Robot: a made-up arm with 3 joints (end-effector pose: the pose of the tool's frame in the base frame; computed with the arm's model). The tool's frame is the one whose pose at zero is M.
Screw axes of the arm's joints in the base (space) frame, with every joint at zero. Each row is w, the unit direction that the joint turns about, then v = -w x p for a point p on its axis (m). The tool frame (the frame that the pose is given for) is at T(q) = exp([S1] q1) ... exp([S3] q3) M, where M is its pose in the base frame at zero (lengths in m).
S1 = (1, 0, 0, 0, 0.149, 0)
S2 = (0, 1, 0, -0.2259, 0, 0.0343)
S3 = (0, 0, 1, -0.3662, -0.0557, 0)
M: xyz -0.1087 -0.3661 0.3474 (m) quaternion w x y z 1 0 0 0
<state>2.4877 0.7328 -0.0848</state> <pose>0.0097 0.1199 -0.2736 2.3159 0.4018 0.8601</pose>
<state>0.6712 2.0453 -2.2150</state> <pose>0.0875 -0.1307 -0.0640 -1.5778 1.2580 -0.7704</pose>
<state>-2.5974 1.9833 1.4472</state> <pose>0.1452 0.4670 0.3997 -0.5606 1.1787 -1.1540</pose>
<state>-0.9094 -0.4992 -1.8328</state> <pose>0.0324 0.0417 0.4443 -0.1911 -1.0888 -1.4387</pose>
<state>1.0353 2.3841 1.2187</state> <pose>0.1435 -0.2767 -0.2920 1.9227 1.7506 1.7618</pose>
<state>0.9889 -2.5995 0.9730</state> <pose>0.0326 -0.2225 -0.3055 -0.7117 -2.0260 -0.7362</pose>
